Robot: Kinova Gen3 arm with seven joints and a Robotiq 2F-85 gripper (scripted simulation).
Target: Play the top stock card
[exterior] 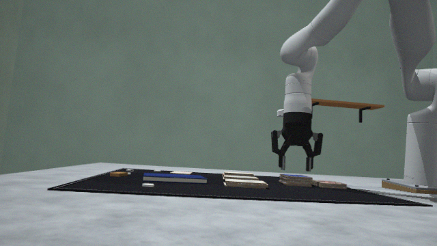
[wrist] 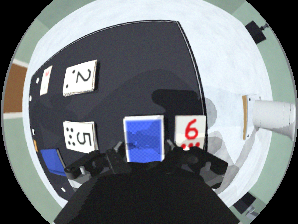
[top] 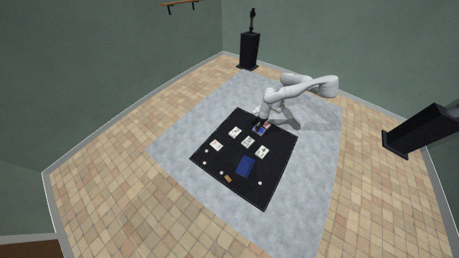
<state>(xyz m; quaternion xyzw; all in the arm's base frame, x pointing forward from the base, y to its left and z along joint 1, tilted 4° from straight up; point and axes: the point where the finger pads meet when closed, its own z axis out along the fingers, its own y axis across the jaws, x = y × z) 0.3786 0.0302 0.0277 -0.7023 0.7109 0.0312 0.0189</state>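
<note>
Right now my hand is 3 cm above the blue-backed card.
</note>
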